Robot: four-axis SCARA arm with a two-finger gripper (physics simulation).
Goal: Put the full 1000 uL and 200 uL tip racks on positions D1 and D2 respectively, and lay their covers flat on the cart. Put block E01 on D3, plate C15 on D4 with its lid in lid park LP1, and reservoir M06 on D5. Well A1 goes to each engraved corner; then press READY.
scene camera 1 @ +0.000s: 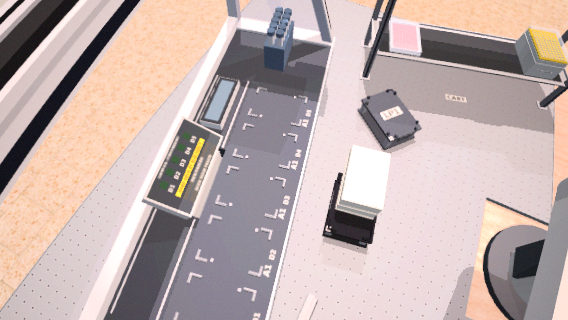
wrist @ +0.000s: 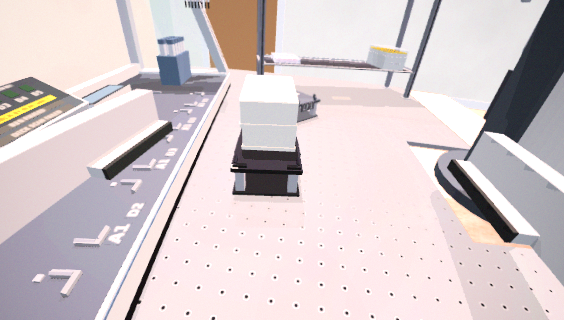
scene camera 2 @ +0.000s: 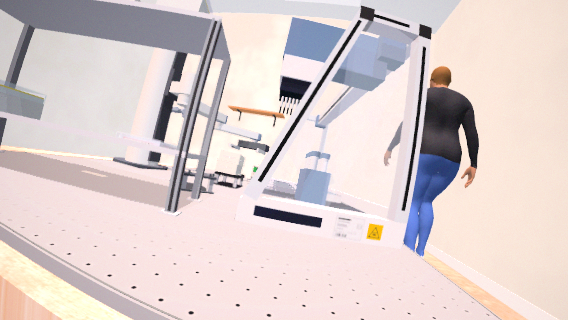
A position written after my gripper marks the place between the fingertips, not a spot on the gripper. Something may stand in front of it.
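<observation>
Nothing is held by my gripper (wrist: 306, 127). There is a shallow trough (scene camera 1: 221, 100) that I can see as well.
</observation>
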